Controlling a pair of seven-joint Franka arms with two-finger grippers.
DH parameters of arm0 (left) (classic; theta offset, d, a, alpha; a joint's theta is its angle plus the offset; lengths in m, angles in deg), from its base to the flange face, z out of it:
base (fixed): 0 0 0 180
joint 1: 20.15 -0.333 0 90
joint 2: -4.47 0 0 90
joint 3: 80.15 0.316 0.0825 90
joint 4: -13.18 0 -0.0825 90
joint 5: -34.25 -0.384 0 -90
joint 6: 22.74 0 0.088 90
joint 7: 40.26 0.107 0 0
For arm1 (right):
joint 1: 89.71 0.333 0 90
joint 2: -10.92 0 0 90
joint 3: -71.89 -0.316 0.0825 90
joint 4: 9.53 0 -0.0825 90
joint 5: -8.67 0.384 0 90
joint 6: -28.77 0 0.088 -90
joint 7: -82.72 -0.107 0 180
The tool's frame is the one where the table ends.
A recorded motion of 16 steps. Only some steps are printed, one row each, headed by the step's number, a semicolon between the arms.
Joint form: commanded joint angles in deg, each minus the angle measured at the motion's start. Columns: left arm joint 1, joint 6, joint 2, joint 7, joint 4, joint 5, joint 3; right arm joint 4, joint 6, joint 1, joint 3, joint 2, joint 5, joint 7.
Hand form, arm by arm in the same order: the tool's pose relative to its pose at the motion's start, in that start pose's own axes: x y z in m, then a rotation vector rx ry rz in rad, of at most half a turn. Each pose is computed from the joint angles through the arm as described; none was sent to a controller.
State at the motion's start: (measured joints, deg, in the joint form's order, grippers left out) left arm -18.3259 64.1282 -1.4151 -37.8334 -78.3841 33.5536 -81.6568; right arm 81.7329 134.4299 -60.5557 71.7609 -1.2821 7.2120 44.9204
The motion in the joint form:
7: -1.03 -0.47 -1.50 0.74 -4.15 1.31 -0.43; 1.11 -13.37 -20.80 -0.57 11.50 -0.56 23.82
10: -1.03 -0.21 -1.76 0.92 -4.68 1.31 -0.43; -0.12 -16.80 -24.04 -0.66 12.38 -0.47 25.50
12: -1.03 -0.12 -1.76 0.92 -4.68 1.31 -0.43; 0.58 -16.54 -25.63 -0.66 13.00 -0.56 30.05
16: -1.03 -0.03 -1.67 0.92 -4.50 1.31 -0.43; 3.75 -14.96 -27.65 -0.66 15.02 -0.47 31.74
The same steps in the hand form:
7: -0.0101 -0.0016 0.0210 -0.0239 -0.0534 0.0037; 0.0376 0.2198 -0.0892 -0.0404 -0.0490 -0.0588
10: -0.0112 -0.0015 0.0226 -0.0238 -0.0536 0.0067; 0.0367 0.2519 -0.1030 -0.0447 -0.0732 -0.0315
12: -0.0110 -0.0015 0.0224 -0.0237 -0.0520 0.0067; 0.0372 0.2675 -0.1036 -0.0432 -0.0721 -0.0832
16: -0.0103 -0.0016 0.0217 -0.0236 -0.0489 0.0067; 0.0319 0.2877 -0.0994 -0.0402 -0.0661 -0.0782

